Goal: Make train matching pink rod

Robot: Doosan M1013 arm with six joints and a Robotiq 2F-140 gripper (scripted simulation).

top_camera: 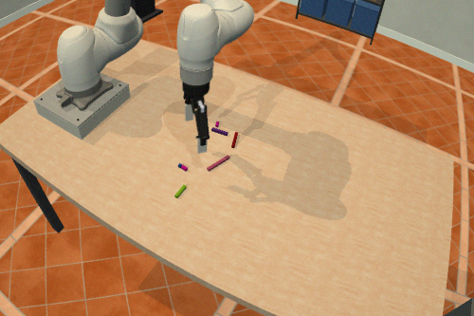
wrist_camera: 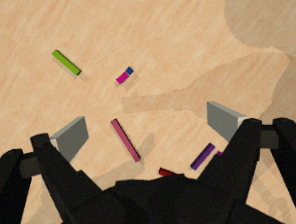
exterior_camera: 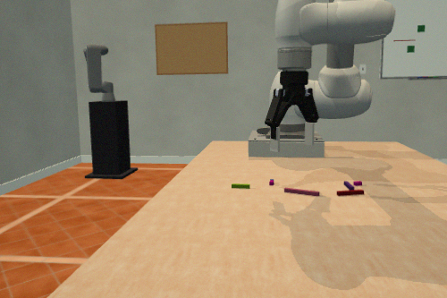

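Now: the purple rod 150 mm to the left of my hand and 110 mm below it. The rest, counted from my hand: pink rod (80 mm ahead, 20 mm to the left, 110 mm below); lime rod (40 mm ahead, 140 mm to the right, 110 mm below); blue rod (20 mm behind, 60 mm to the right, 110 mm below).
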